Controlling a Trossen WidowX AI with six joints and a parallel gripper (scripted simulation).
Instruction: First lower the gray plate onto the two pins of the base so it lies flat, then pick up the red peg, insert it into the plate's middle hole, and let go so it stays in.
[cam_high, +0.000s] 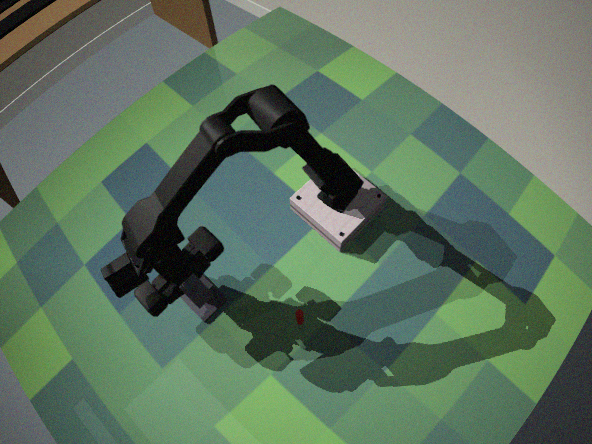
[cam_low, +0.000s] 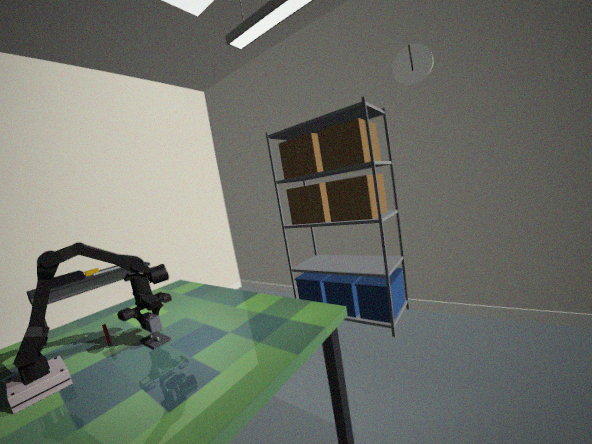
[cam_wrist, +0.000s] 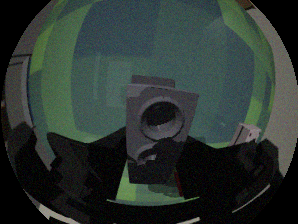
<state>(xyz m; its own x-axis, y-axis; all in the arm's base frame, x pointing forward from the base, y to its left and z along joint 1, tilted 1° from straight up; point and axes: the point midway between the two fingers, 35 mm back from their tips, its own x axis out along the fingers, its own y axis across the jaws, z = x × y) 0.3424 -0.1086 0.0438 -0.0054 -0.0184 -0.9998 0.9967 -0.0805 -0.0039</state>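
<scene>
My gripper tip is now 5 cm above the base. Also, from my gripper tip: gray plate: 3 cm above; red peg: 9 cm behind, 21 cm to the left, 2 cm below.
</scene>
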